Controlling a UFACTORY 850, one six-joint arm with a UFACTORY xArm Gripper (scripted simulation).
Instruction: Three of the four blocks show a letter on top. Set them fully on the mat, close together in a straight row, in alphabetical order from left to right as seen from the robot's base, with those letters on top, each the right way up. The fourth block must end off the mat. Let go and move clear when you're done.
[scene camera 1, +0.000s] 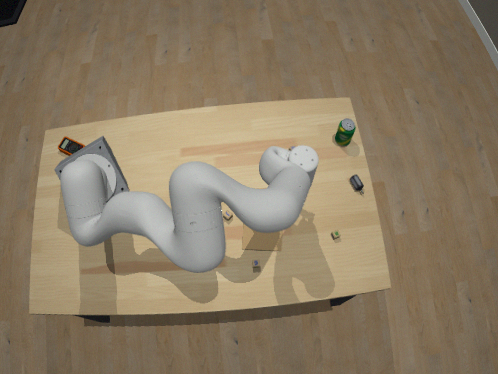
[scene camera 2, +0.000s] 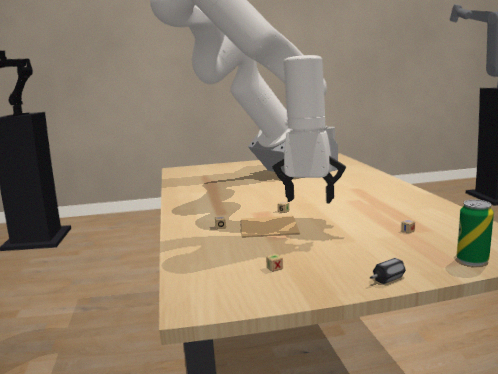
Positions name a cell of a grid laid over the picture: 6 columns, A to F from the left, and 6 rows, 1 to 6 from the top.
Labels:
A tan mat shows in scene camera 1 (D4) and in scene camera 2 (D4).

